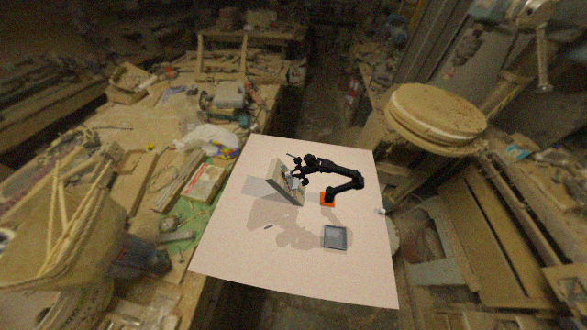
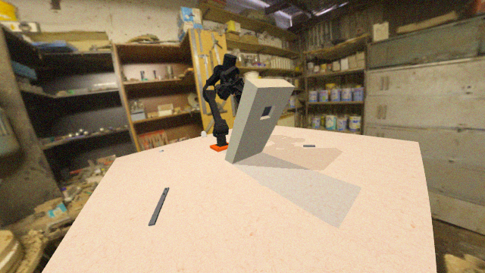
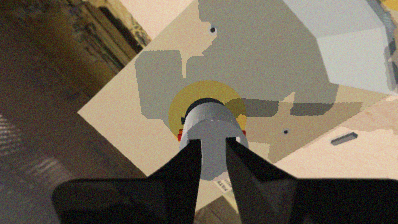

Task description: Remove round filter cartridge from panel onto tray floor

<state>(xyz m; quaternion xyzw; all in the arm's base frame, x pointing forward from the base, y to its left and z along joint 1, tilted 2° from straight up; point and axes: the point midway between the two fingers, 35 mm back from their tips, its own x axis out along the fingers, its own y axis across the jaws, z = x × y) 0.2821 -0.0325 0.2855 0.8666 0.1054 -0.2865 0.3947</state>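
Right now the round filter cartridge is 1 cm ahead of my gripper tip and 1 cm below it. From my gripper tip the other things lie so: service panel 2 cm ahead, 11 cm below; grey tray 35 cm behind, 31 cm to the left, 27 cm below.
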